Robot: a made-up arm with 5 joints. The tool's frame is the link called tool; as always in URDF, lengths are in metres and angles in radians. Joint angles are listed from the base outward.
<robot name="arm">
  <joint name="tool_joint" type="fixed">
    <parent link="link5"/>
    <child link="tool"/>
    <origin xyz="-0.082 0.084 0.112" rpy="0 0 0"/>
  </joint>
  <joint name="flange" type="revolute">
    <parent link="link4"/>
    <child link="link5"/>
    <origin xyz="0.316 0.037 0.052" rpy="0 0 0"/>
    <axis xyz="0 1 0"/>
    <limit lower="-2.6" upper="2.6"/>
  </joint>
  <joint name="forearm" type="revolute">
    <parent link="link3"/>
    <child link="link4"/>
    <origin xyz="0.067 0.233 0.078" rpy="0 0 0"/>
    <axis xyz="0 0 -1"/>
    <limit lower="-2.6" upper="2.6"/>
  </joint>
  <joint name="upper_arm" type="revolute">
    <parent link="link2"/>
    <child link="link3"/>
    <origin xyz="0.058 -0.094 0.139" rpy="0 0 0"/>
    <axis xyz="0 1 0"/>
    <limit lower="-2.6" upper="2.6"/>
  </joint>
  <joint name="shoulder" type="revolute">
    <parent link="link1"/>
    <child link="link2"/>
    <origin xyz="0.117 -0.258 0.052" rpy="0 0 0"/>
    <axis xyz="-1 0 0"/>
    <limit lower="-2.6" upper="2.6"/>
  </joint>
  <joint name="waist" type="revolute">
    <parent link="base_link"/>
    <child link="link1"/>
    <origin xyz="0 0 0.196" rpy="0 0 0"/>
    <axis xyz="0 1 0"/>
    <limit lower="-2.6" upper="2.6"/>
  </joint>
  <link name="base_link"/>
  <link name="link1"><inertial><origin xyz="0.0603 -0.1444 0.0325"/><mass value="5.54"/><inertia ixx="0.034" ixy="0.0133" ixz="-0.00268" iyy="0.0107" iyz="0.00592" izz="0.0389"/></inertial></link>
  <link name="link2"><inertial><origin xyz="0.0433 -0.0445 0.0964"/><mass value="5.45"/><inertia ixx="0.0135" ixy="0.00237" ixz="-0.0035" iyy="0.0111" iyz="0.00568" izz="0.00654"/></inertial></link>
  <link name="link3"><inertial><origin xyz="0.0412 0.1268 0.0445"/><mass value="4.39"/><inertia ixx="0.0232" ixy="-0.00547" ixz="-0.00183" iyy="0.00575" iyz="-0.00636" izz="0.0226"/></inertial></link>
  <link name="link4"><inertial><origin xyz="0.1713 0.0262 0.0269"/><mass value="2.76"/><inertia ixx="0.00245" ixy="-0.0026" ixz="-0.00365" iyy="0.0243" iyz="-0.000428" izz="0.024"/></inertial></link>
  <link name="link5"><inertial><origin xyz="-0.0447 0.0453 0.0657"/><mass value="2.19"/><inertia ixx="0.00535" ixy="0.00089" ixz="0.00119" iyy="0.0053" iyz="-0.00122" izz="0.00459"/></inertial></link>
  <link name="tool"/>
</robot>
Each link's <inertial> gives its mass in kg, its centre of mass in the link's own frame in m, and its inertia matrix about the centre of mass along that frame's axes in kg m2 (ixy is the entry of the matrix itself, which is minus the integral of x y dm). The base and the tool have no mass. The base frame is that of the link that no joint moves.
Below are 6 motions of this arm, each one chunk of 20 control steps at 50 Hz.
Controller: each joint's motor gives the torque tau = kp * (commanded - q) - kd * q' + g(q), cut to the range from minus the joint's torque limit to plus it. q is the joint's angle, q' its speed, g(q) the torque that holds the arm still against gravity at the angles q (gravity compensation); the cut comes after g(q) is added. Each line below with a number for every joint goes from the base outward.
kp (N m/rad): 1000 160 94 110 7.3
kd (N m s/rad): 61 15 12 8.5 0.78
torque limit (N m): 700 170 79 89 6.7
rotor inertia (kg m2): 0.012 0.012 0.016 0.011 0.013
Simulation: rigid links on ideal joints. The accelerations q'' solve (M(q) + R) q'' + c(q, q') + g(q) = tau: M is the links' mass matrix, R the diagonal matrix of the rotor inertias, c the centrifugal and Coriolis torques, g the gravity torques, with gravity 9.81 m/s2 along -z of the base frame. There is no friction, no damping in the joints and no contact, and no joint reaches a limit. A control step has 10 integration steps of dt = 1/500 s. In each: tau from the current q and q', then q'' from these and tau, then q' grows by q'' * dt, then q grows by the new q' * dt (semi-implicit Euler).
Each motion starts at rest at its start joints. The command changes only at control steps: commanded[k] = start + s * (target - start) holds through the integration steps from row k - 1 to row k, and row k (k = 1, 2, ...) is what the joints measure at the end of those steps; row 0 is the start. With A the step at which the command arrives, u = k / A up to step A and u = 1 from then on. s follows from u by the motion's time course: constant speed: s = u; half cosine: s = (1 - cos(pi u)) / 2; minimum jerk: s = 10 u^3 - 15 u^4 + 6 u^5; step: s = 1 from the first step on.
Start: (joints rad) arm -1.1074 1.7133 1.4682 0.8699 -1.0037
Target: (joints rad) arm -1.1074 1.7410 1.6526 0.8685 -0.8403
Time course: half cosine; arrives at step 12
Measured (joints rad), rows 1 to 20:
1: -1.1074 1.7133 1.4684 0.8699 -1.0034
2: -1.1073 1.7135 1.4692 0.8701 -1.0018
3: -1.1073 1.7139 1.4713 0.8703 -0.9982
4: -1.1072 1.7148 1.4752 0.8706 -0.9917
5: -1.1071 1.7160 1.4813 0.8709 -0.9822
6: -1.1070 1.7178 1.4897 0.8712 -0.9699
7: -1.1070 1.7200 1.5005 0.8714 -0.9552
8: -1.1070 1.7224 1.5133 0.8714 -0.9391
9: -1.1070 1.7251 1.5277 0.8712 -0.9224
10: -1.1071 1.7279 1.5429 0.8708 -0.9064
11: -1.1071 1.7305 1.5583 0.8703 -0.8920
12: -1.1073 1.7328 1.5730 0.8696 -0.8802
13: -1.1074 1.7348 1.5864 0.8688 -0.8715
14: -1.1075 1.7364 1.5981 0.8682 -0.8656
15: -1.1076 1.7375 1.6082 0.8676 -0.8619
16: -1.1076 1.7384 1.6168 0.8672 -0.8598
17: -1.1077 1.7391 1.6240 0.8669 -0.8585
18: -1.1077 1.7396 1.6299 0.8668 -0.8578
19: -1.1077 1.7400 1.6347 0.8667 -0.8573
20: -1.1076 1.7403 1.6387 0.8667 -0.8567

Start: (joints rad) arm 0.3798 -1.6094 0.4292 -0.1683 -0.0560
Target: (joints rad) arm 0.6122 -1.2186 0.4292 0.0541 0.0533
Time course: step
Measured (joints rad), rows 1 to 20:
1: 0.4231 -1.5414 0.3908 -0.1956 -0.0786
2: 0.4630 -1.4776 0.3649 -0.1805 -0.0897
3: 0.4982 -1.4249 0.3575 -0.1467 -0.0848
4: 0.5287 -1.3817 0.3636 -0.1058 -0.0658
5: 0.5543 -1.3467 0.3781 -0.0643 -0.0368
6: 0.5754 -1.3187 0.3965 -0.0259 -0.0027
7: 0.5920 -1.2967 0.4157 0.0075 0.0323
8: 0.6047 -1.2796 0.4335 0.0349 0.0648
9: 0.6138 -1.2664 0.4489 0.0563 0.0926
10: 0.6199 -1.2561 0.4610 0.0717 0.1145
11: 0.6235 -1.2479 0.4698 0.0818 0.1299
12: 0.6251 -1.2414 0.4754 0.0873 0.1390
13: 0.6253 -1.2362 0.4782 0.0890 0.1426
14: 0.6244 -1.2318 0.4785 0.0877 0.1414
15: 0.6228 -1.2282 0.4770 0.0843 0.1365
16: 0.6208 -1.2251 0.4740 0.0797 0.1288
17: 0.6187 -1.2227 0.4700 0.0744 0.1193
18: 0.6166 -1.2207 0.4654 0.0689 0.1089
19: 0.6148 -1.2191 0.4605 0.0638 0.0983
20: 0.6132 -1.2179 0.4555 0.0592 0.0880

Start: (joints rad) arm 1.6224 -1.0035 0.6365 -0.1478 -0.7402
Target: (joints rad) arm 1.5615 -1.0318 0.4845 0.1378 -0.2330
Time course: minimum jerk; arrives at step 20
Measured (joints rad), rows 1 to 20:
1: 1.6224 -1.0035 0.6365 -0.1477 -0.7402
2: 1.6223 -1.0035 0.6365 -0.1474 -0.7400
3: 1.6219 -1.0035 0.6364 -0.1461 -0.7392
4: 1.6211 -1.0035 0.6361 -0.1434 -0.7374
5: 1.6197 -1.0035 0.6353 -0.1386 -0.7338
6: 1.6177 -1.0034 0.6340 -0.1313 -0.7275
7: 1.6149 -1.0034 0.6317 -0.1211 -0.7180
8: 1.6115 -1.0035 0.6285 -0.1080 -0.7044
9: 1.6075 -1.0037 0.6241 -0.0921 -0.6864
10: 1.6031 -1.0042 0.6185 -0.0736 -0.6638
11: 1.5983 -1.0050 0.6116 -0.0531 -0.6365
12: 1.5933 -1.0062 0.6035 -0.0311 -0.6050
13: 1.5883 -1.0078 0.5943 -0.0084 -0.5700
14: 1.5835 -1.0098 0.5842 0.0143 -0.5322
15: 1.5790 -1.0122 0.5734 0.0361 -0.4928
16: 1.5751 -1.0150 0.5622 0.0564 -0.4530
17: 1.5717 -1.0180 0.5508 0.0746 -0.4142
18: 1.5689 -1.0211 0.5396 0.0902 -0.3776
19: 1.5669 -1.0243 0.5290 0.1030 -0.3444
20: 1.5654 -1.0273 0.5192 0.1131 -0.3152

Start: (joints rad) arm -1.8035 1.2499 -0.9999 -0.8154 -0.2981
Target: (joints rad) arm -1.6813 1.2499 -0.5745 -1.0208 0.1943
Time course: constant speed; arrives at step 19
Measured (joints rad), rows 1 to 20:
1: -1.8020 1.2488 -0.9975 -0.8177 -0.2972
2: -1.7990 1.2471 -0.9924 -0.8217 -0.2937
3: -1.7951 1.2452 -0.9849 -0.8272 -0.2868
4: -1.7904 1.2433 -0.9751 -0.8337 -0.2762
5: -1.7852 1.2417 -0.9634 -0.8411 -0.2623
6: -1.7797 1.2404 -0.9500 -0.8492 -0.2455
7: -1.7739 1.2395 -0.9351 -0.8579 -0.2263
8: -1.7679 1.2389 -0.9190 -0.8671 -0.2051
9: -1.7617 1.2387 -0.9018 -0.8767 -0.1825
10: -1.7555 1.2387 -0.8838 -0.8866 -0.1588
11: -1.7492 1.2390 -0.8650 -0.8968 -0.1344
12: -1.7428 1.2396 -0.8456 -0.9072 -0.1093
13: -1.7364 1.2402 -0.8257 -0.9178 -0.0839
14: -1.7299 1.2410 -0.8053 -0.9286 -0.0583
15: -1.7235 1.2419 -0.7847 -0.9394 -0.0325
16: -1.7170 1.2428 -0.7637 -0.9503 -0.0066
17: -1.7106 1.2437 -0.7424 -0.9612 0.0193
18: -1.7041 1.2445 -0.7210 -0.9721 0.0453
19: -1.6976 1.2453 -0.6994 -0.9830 0.0713
20: -1.6926 1.2471 -0.6805 -0.9919 0.0963

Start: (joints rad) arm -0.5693 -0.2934 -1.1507 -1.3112 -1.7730
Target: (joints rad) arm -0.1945 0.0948 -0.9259 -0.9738 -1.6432
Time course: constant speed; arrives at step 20
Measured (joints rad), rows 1 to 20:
1: -0.5671 -0.2923 -1.1522 -1.3087 -1.7689
2: -0.5611 -0.2892 -1.1528 -1.3030 -1.7594
3: -0.5514 -0.2839 -1.1516 -1.2943 -1.7465
4: -0.5385 -0.2763 -1.1482 -1.2829 -1.7327
5: -0.5232 -0.2666 -1.1427 -1.2693 -1.7198
6: -0.5063 -0.2550 -1.1356 -1.2541 -1.7093
7: -0.4883 -0.2419 -1.1271 -1.2378 -1.7014
8: -0.4696 -0.2274 -1.1177 -1.2208 -1.6961
9: -0.4507 -0.2117 -1.1076 -1.2033 -1.6929
10: -0.4316 -0.1950 -1.0970 -1.1858 -1.6912
11: -0.4124 -0.1774 -1.0862 -1.1682 -1.6906
12: -0.3933 -0.1592 -1.0751 -1.1508 -1.6904
13: -0.3742 -0.1403 -1.0640 -1.1336 -1.6902
14: -0.3552 -0.1209 -1.0528 -1.1166 -1.6898
15: -0.3362 -0.1012 -1.0416 -1.0998 -1.6889
16: -0.3173 -0.0812 -1.0303 -1.0832 -1.6874
17: -0.2984 -0.0609 -1.0191 -1.0667 -1.6853
18: -0.2796 -0.0405 -1.0080 -1.0504 -1.6826
19: -0.2608 -0.0200 -0.9968 -1.0341 -1.6793
20: -0.2420 0.0005 -0.9856 -1.0178 -1.6755

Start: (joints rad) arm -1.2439 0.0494 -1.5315 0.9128 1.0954
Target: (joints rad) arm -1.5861 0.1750 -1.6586 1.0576 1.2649
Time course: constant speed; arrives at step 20
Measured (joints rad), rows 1 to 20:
1: -1.2464 0.0503 -1.5288 0.9148 1.0962
2: -1.2522 0.0520 -1.5246 0.9180 1.1007
3: -1.2611 0.0543 -1.5203 0.9217 1.1096
4: -1.2725 0.0572 -1.5172 0.9258 1.1218
5: -1.2859 0.0607 -1.5157 0.9302 1.1358
6: -1.3009 0.0647 -1.5161 0.9349 1.1501
7: -1.3169 0.0692 -1.5183 0.9400 1.1636
8: -1.3337 0.0741 -1.5221 0.9456 1.1756
9: -1.3510 0.0795 -1.5274 0.9515 1.1856
10: -1.3686 0.0852 -1.5339 0.9577 1.1936
11: -1.3863 0.0912 -1.5413 0.9642 1.1998
12: -1.4042 0.0974 -1.5493 0.9710 1.2046
13: -1.4220 0.1037 -1.5578 0.9779 1.2082
14: -1.4397 0.1102 -1.5665 0.9849 1.2111
15: -1.4574 0.1168 -1.5752 0.9920 1.2137
16: -1.4750 0.1234 -1.5839 0.9992 1.2163
17: -1.4925 0.1301 -1.5925 1.0065 1.2191
18: -1.5098 0.1367 -1.6008 1.0138 1.2224
19: -1.5272 0.1433 -1.6089 1.0211 1.2263
20: -1.5444 0.1498 -1.6168 1.0284 1.2309

